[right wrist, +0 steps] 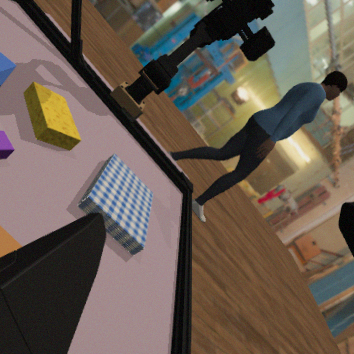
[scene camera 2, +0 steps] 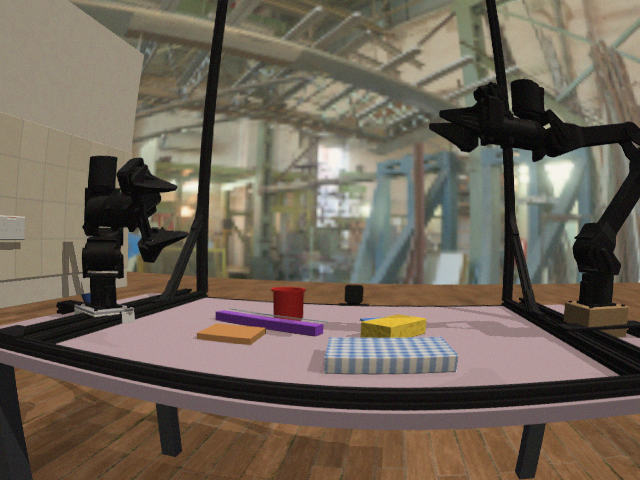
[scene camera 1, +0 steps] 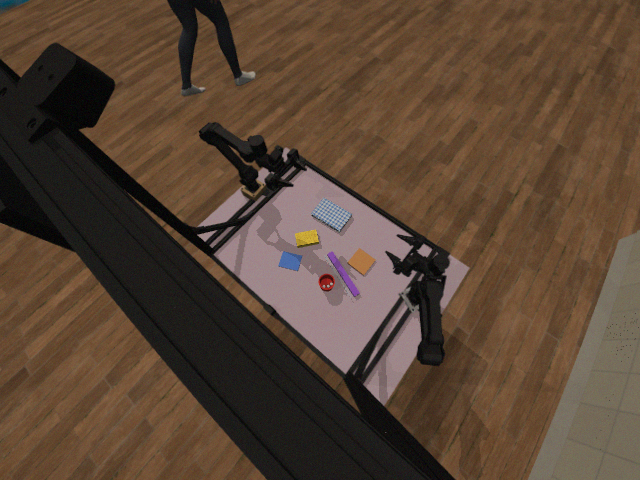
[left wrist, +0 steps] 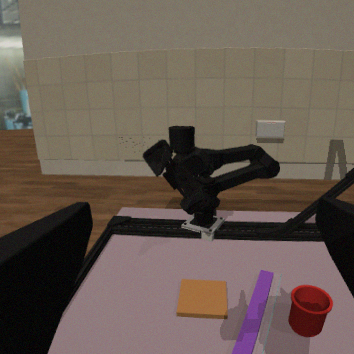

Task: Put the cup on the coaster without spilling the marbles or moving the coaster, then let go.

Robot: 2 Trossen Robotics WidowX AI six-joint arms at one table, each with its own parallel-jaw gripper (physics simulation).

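Where they show: left gripper, fingertip midpoint: (right wrist: 249, 7) (scene camera 2: 434, 120) (scene camera 1: 300, 177) (left wrist: 205, 211); right gripper, fingertip midpoint: (right wrist: 222, 219) (scene camera 2: 181, 212) (scene camera 1: 391, 243) (left wrist: 171, 192); left arm's base, origin of the base link: (right wrist: 132, 94) (scene camera 2: 596, 304) (scene camera 1: 252, 186); right arm's base, origin of the base link: (scene camera 2: 103, 306) (scene camera 1: 415, 297) (left wrist: 203, 220).
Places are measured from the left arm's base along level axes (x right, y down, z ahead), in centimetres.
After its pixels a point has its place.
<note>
The red cup (scene camera 1: 326, 282) @[y 5.2, x 21.2, z 60.9 cm] (scene camera 2: 288, 303) @[y 1.7, x 18.9, z 61.2 cm] (left wrist: 307, 320) @[y 1.4, x 20.6, z 58.7 cm] stands upright on the table, with several white marbles inside it in scene camera 1. A flat orange square (scene camera 1: 361, 261) @[y 4.8, x 3.3, z 69.6 cm] (scene camera 2: 231, 333) @[y 4.7, x 0.6, z 69.1 cm] (left wrist: 202, 298) @[y 4.7, x 3.1, z 68.7 cm] (right wrist: 7, 243) @[y 4.7, x 0.1, z 66.0 cm], which looks like the coaster, lies apart from the cup, across a purple bar. My left gripper (scene camera 1: 298, 175) @[y -32.5, x 0.0, z 35.0 cm] (scene camera 2: 435, 117) @[y -32.5, x 0.0, z 35.0 cm] is open and empty, high above the table's far left part in scene camera 1. My right gripper (scene camera 1: 391, 244) @[y -15.8, x -2.8, z 77.0 cm] (scene camera 2: 181, 211) @[y -15.8, x -2.8, z 77.0 cm] (right wrist: 222, 219) @[y -15.8, x -2.8, z 77.0 cm] is open and empty, above the table near the orange square's side.
The purple bar (scene camera 1: 342, 273) @[y 3.8, x 13.7, z 65.1 cm] (scene camera 2: 268, 322) @[y 4.4, x 11.1, z 64.2 cm] (left wrist: 254, 312) @[y 3.8, x 12.6, z 63.6 cm] and a thin clear strip (left wrist: 272, 311) @[y 3.8, x 16.1, z 63.5 cm] lie between cup and orange square. A yellow sponge (scene camera 1: 307, 238) @[y 2.9, x 8.1, z 41.2 cm] (scene camera 2: 393, 326) @[y 3.0, x 2.2, z 41.5 cm] (right wrist: 51, 117) @[y 2.9, x 7.3, z 43.9 cm], a thin blue square (scene camera 1: 290, 260) @[y 5.5, x 21.5, z 40.0 cm] (right wrist: 5, 67) @[y 5.5, x 19.4, z 38.0 cm] and a blue checkered block (scene camera 1: 331, 214) @[y 3.4, x -10.2, z 43.8 cm] (scene camera 2: 390, 355) @[y 3.4, x -15.7, z 44.1 cm] (right wrist: 120, 200) @[y 3.4, x -9.7, z 46.9 cm] lie nearby.
</note>
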